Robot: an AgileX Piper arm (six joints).
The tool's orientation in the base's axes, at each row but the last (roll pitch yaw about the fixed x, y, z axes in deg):
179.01 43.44 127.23
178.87 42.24 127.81
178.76 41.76 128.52
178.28 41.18 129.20
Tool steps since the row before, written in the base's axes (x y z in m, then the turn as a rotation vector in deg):
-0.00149 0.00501 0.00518 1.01 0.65 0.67
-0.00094 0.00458 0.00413 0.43 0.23 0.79
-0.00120 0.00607 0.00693 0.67 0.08 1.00
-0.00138 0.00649 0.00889 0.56 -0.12 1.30
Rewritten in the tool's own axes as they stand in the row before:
-0.00001 0.00197 -0.00709 -0.53 1.20 -0.40
0.00033 0.00218 -0.00584 -0.59 0.49 -0.52
-0.00052 0.00303 -0.00877 -0.93 0.58 -0.50
-0.00141 0.00335 -0.01048 -1.19 0.38 -0.67

